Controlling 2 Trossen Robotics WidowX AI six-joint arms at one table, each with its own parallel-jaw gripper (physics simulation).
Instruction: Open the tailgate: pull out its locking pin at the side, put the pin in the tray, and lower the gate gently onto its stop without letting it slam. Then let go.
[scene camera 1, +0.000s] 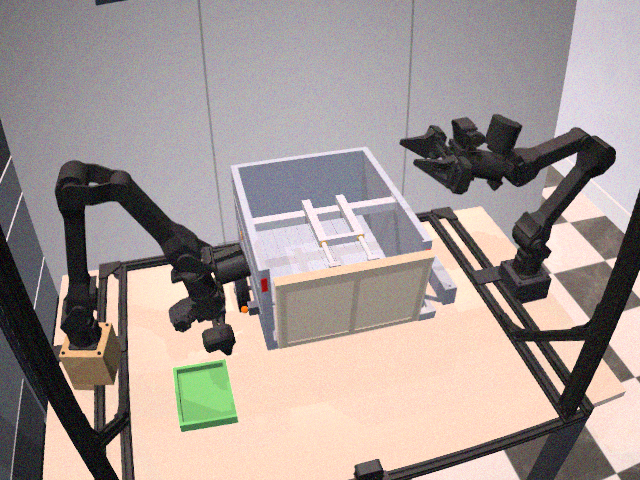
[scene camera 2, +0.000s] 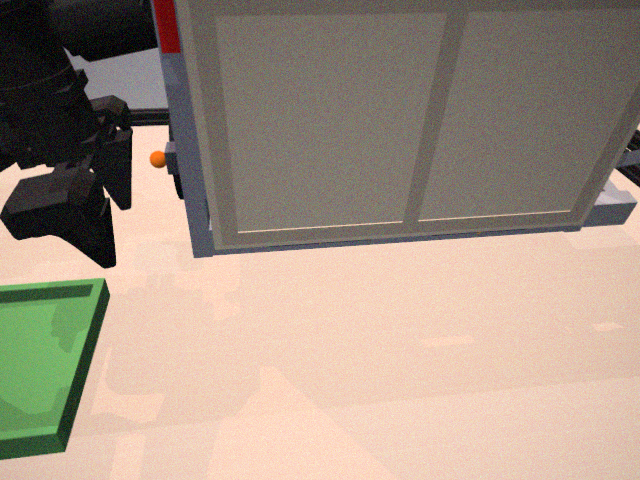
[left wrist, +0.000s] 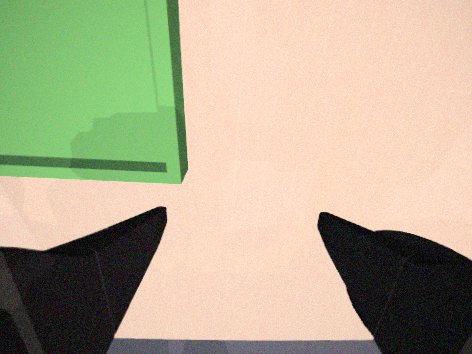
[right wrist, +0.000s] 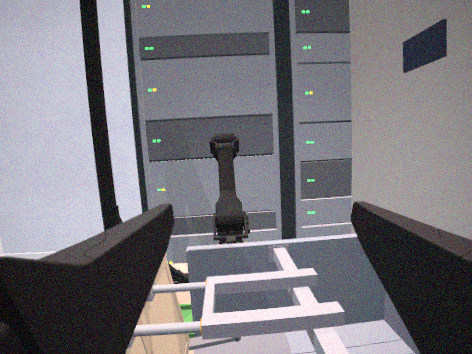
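Seen in the pictures: left gripper, between the fingertips: (scene camera 2: 119, 235) (left wrist: 243, 216); right gripper, between the fingertips: (scene camera 1: 406, 151) (right wrist: 261, 211); left arm's base, origin of its link: (scene camera 1: 85, 339); right arm's base, origin of its link: (scene camera 1: 526, 269).
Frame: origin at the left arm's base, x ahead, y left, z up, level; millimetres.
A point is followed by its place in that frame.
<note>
The tailgate (scene camera 1: 316, 316) @(x 480, y -21, z 69 mm) (scene camera 2: 325, 124) @(x 485, y -24, z 88 mm) (right wrist: 157, 310) @(x 497, y -12, z 127 mm) stands upright and closed across the front of the grey trailer box (scene camera 1: 265, 304) @(x 387, y -3, z 88 mm) (scene camera 2: 181, 118) @(x 389, y -3, z 78 mm) (left wrist: 240, 347) @(x 365, y 79, z -35 mm). The locking pin's orange ball (scene camera 1: 244, 309) @(x 338, y 65, z 13 mm) (scene camera 2: 157, 159) @(x 339, y 64, z 11 mm) sticks out at the box's left side, at a small bracket; the rest of the pin is hidden. My left gripper (scene camera 1: 204, 338) (scene camera 2: 117, 237) @(x 290, y 61, z -70 mm) (left wrist: 243, 216) @(x 290, y 61, z -70 mm) is open and empty, pointing down beside the pin and apart from it, near the tray. The green tray (scene camera 1: 209, 423) @(x 263, y -143, z -95 mm) (scene camera 2: 88, 356) @(x 305, y -59, z -99 mm) (left wrist: 180, 125) @(x 254, y 14, z -96 mm) holds no pin. My right gripper (scene camera 1: 408, 151) @(x 662, y 147, z 315 mm) (right wrist: 261, 211) @(x 662, y 147, z 315 mm) is open and empty, high at the box's right.
A pale ladder-like frame (scene camera 1: 341, 238) @(x 534, y 72, z 176 mm) (right wrist: 270, 321) @(x 565, y 146, z 177 mm) lies across the inside of the box, with two rods running towards the gate. A black wheel (scene camera 1: 241, 293) @(x 323, y 163, z -30 mm) stands at the box's left side. Dark rails (scene camera 1: 123, 330) @(x 41, y 115, z -90 mm) run along the table (scene camera 1: 361, 392) @(x 566, y -70, z -109 mm).
</note>
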